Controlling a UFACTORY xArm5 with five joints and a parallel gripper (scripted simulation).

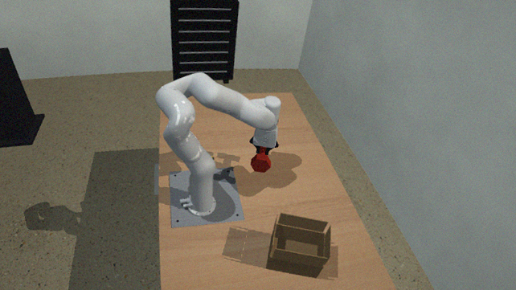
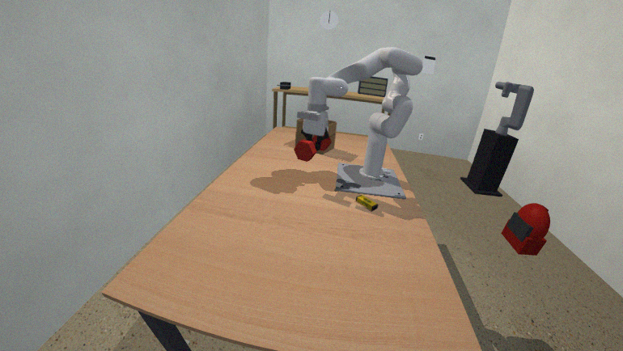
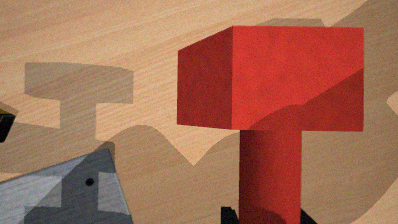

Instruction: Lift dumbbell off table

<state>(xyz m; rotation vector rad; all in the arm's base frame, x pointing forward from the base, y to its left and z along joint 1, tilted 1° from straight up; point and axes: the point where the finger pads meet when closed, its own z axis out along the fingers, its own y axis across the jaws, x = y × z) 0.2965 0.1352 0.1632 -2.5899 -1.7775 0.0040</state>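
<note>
The red dumbbell lies right at my hand.
</note>
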